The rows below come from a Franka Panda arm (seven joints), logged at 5 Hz.
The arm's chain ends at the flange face. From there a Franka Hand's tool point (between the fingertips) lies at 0.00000 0.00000 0.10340 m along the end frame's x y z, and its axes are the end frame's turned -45 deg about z.
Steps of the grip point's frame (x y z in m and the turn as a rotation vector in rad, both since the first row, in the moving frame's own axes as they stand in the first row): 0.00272, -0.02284, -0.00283, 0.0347, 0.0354, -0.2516; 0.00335, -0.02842, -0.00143, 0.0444, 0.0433, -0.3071
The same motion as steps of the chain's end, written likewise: -0.01364, -0.01300, -0.00270, 0.0496, 0.0005, -0.2516; -0.01667, -0.01617, -0.00123, 0.0620, -0.0008, -0.3071
